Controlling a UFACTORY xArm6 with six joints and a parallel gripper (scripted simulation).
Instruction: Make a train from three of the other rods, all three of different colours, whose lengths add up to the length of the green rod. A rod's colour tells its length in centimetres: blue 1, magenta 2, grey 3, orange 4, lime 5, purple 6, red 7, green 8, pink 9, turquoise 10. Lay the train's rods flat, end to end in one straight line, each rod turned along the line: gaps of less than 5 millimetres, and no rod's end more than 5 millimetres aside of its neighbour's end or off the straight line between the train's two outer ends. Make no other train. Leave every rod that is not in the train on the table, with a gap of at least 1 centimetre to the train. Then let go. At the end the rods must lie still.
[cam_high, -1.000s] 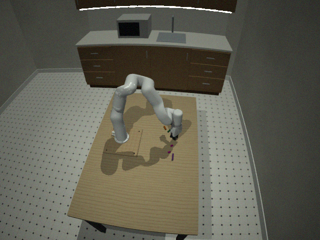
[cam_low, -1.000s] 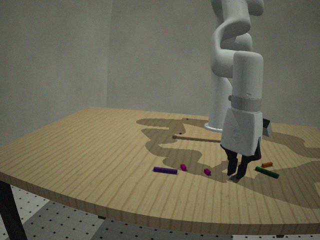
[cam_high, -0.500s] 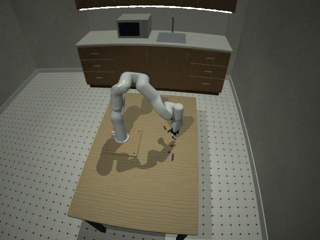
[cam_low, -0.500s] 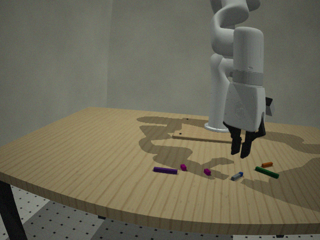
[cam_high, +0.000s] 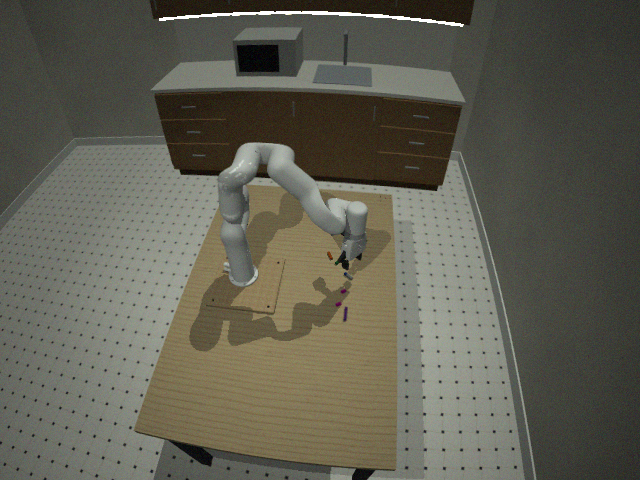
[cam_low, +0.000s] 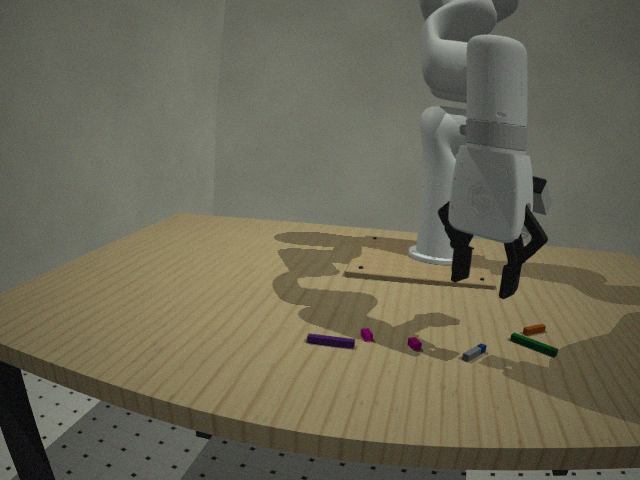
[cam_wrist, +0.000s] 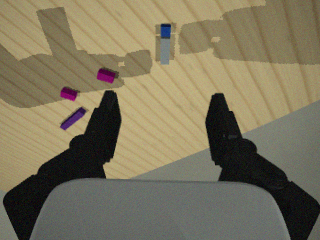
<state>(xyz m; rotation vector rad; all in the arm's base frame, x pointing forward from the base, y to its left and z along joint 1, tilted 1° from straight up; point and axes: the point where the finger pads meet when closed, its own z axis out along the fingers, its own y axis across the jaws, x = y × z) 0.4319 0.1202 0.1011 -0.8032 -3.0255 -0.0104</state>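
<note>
Right now the orange rod is 11 cm below my hand, 11 cm behind it and 9 cm to the left of it. Also, from my hand: grey rod 11 cm below; then green rod 11 cm below, 9 cm to the left, 6 cm behind; then blue rod 11 cm below, 2 cm behind, 1 cm to the left.
</note>
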